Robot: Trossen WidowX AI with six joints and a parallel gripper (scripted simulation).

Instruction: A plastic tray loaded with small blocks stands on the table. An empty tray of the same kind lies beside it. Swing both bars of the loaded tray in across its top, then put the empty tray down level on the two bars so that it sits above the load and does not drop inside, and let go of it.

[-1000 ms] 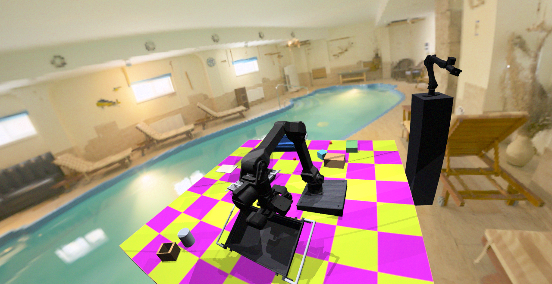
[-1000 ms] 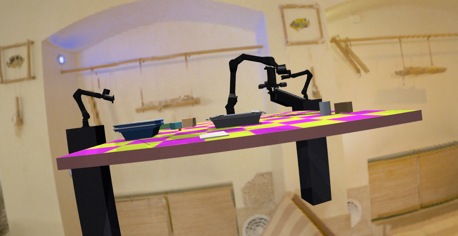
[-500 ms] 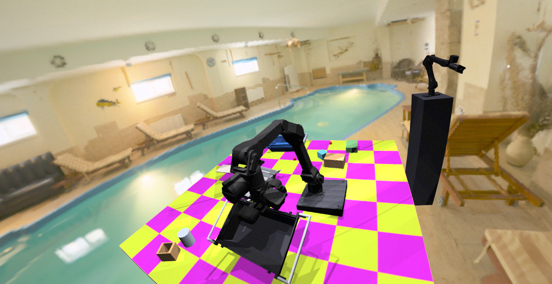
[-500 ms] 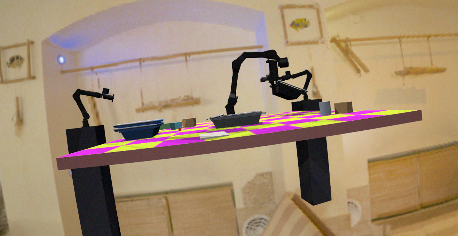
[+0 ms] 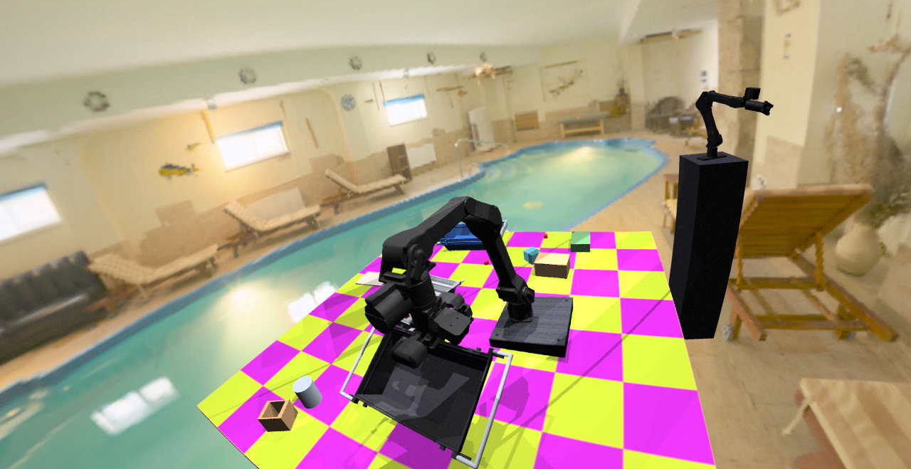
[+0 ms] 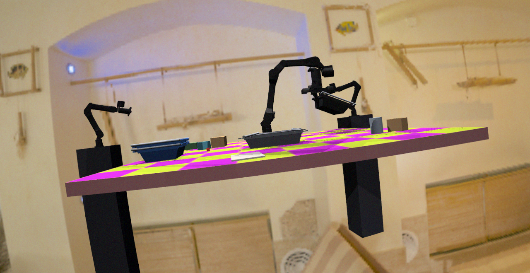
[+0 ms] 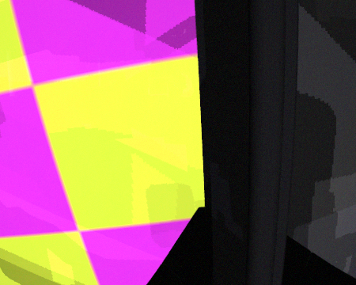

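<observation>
Right now the dark tray is 8 cm to the left of my gripper tip and 2 cm ahead of it. From my gripper tip the other things lie so: grey cylinder: 40 cm ahead, 14 cm below, 7 cm to the left; box: 45 cm ahead, 16 cm to the left, 16 cm below; teal cube: 68 cm to the right, 16 cm below, 14 cm behind.
</observation>
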